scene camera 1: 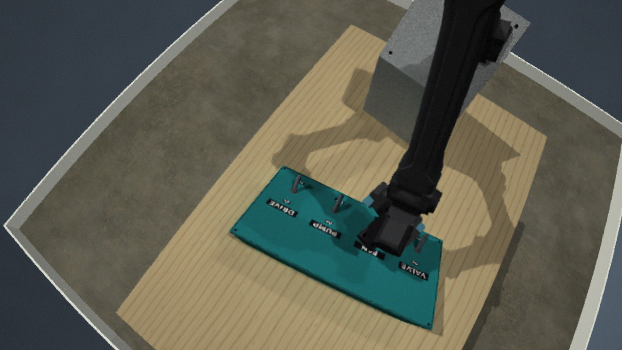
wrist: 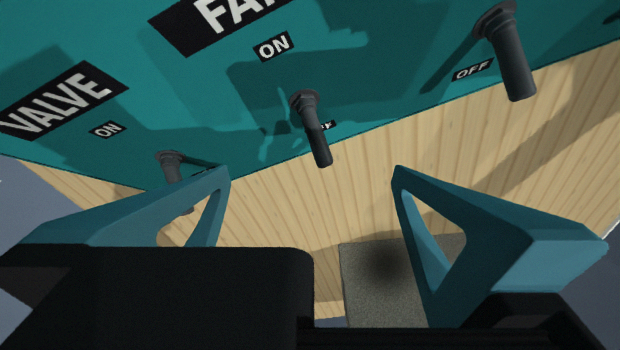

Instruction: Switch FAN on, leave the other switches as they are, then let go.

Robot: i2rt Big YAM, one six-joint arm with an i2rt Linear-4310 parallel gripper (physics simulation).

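Frame: origin at the arm's base, x back, y right, z up, level; centimetres.
Where they show: gripper, fingertip midpoint: (wrist: 310, 174).
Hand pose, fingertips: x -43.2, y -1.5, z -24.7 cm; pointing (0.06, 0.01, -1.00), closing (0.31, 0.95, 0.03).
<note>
Each offset is from my fingertips to the top centre of the thing. "*": to the spot under its first point. Level surfaces: height alone.
The FAN switch lever {* dx -0.2, dy +0.7, dz -2.9 cm} (wrist: 318, 142) leans to its OFF side in the wrist view; the gripper hides it in the scene view. The FAN label (scene camera 1: 370, 250) (wrist: 220, 19) is partly covered or cut off. My gripper (scene camera 1: 394, 214) (wrist: 310, 174) is open and empty, over the panel's edge, with its fingertips spread wide on either side of the FAN lever's end in the wrist view. The teal panel (scene camera 1: 300, 250) (wrist: 65, 25) also bears the VALVE lever {dx +0.6, dy -11.4, dz -2.0 cm} (scene camera 1: 421, 243) (wrist: 172, 172), the PUMP lever {dx -1.2, dy +12.5, dz -2.0 cm} (scene camera 1: 338, 203) (wrist: 516, 70) and the DRIVE lever {dx -2.1, dy +24.5, dz -2.0 cm} (scene camera 1: 296, 184), all leaning to OFF.
The left finger in the wrist view partly overlaps the VALVE lever. The panel lies on a wooden table top {dz -15.2 cm} (scene camera 1: 190, 265) (wrist: 360, 190). A grey block (scene camera 1: 395, 95) (wrist: 370, 290) stands behind the panel under the black arm (scene camera 1: 440, 95). A pale border (scene camera 1: 100, 124) surrounds the floor.
</note>
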